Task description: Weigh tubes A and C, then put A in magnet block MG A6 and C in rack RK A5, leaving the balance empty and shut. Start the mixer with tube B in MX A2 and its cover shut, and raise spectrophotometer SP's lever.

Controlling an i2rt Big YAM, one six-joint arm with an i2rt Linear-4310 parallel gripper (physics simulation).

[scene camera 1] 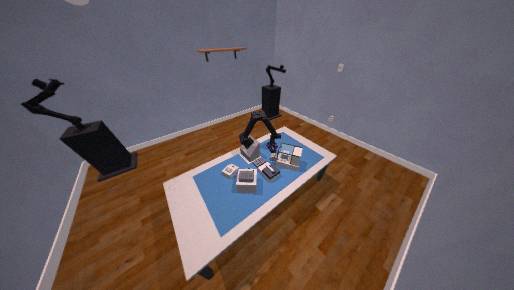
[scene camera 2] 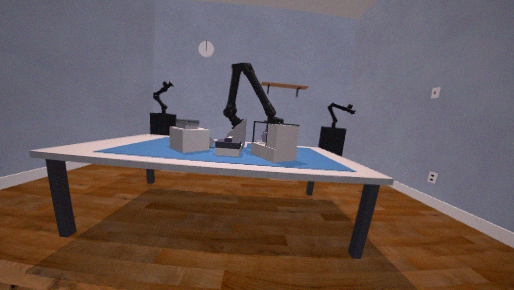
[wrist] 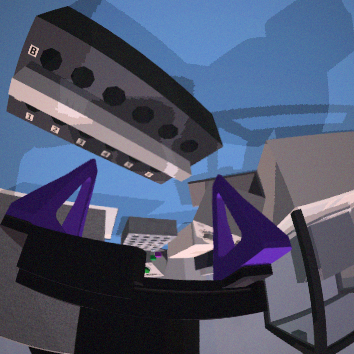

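Note:
My gripper is open and empty, its purple fingers wide apart. In the wrist view the dark magnet block, with a pale bar and markings B and 1 to 6, lies beyond the fingertips; the holes that show hold no tubes. The grey rack with holes shows between the fingers, farther off. Small green and purple spots are near it; I cannot tell whether they are tube caps. The balance, with a black-framed clear shield, stands right of the gripper. Tube letters are unreadable.
A white box with a gridded top, a dark-topped device and a small white device stand on the blue mat. A grey box is beside the right finger. The arm's pale base is behind.

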